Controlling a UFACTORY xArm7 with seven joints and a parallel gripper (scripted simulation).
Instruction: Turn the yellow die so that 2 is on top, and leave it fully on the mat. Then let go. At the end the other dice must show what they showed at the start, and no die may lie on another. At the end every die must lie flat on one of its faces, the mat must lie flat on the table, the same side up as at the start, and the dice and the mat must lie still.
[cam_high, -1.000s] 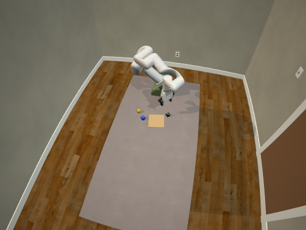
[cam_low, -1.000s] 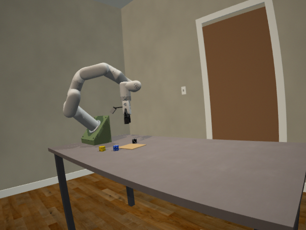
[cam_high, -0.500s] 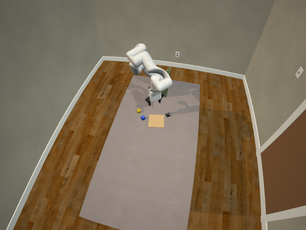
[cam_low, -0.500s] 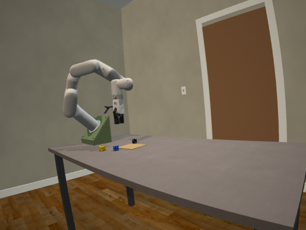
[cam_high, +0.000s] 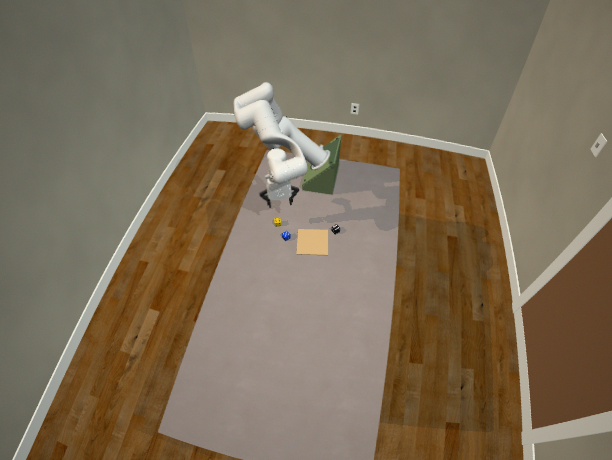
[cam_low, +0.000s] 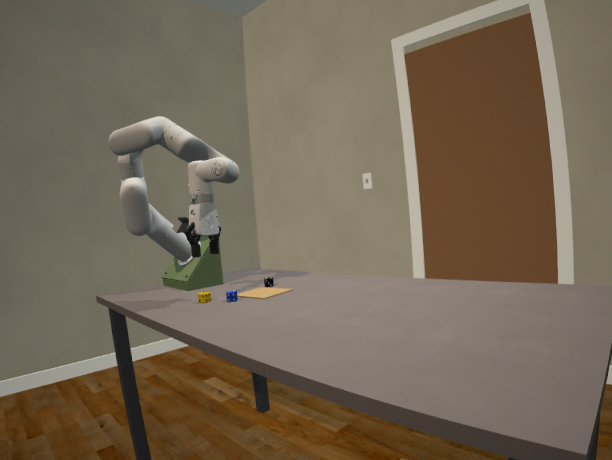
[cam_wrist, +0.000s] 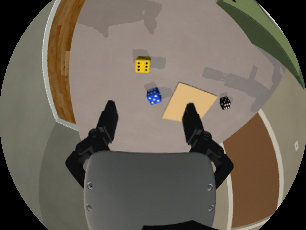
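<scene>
Right now my hand is 2 cm to the left of the yellow die and 14 cm above it. Round my hand: blue die: 7 cm ahead, 3 cm to the left, 14 cm below; then black die: 25 cm to the left, 14 cm below; then tan mat: 8 cm ahead, 16 cm to the left, 15 cm below.
</scene>
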